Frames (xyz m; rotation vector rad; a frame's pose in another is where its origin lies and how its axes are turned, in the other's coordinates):
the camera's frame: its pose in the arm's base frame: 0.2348 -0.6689 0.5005 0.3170 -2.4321 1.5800
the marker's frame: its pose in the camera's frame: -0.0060 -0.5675 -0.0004 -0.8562 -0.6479 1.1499
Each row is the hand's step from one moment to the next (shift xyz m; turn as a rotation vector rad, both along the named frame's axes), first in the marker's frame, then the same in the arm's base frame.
Working: the marker's frame: its pose in the arm's base frame: 0.4103 -0.8937 0.9911 0.6037 2.2289 -0.2208

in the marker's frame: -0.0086 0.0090 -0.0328 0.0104 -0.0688 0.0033
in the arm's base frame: -0.0124 0.0161 0.0286 -0.0374 -0.0574 -0.0125
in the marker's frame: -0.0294 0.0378 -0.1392 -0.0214 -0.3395 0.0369
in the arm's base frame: -0.0570 0.0705 0.1160 -0.1298 -0.3159 -0.0211
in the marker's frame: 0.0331 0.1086 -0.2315 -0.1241 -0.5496 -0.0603
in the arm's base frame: -0.1188 0.1859 0.1334 -0.2389 -0.5014 0.1124
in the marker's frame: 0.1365 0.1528 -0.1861 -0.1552 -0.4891 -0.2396
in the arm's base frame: -0.1257 0.2450 0.0278 -0.3103 -0.3979 0.2571
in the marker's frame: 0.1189 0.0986 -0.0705 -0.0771 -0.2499 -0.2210
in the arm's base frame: -0.0658 0.1518 -0.0381 -0.2251 -0.1686 0.1954
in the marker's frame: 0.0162 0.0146 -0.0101 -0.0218 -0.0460 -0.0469
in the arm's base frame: -0.0087 0.0219 -0.0048 -0.0412 -0.0316 0.0458
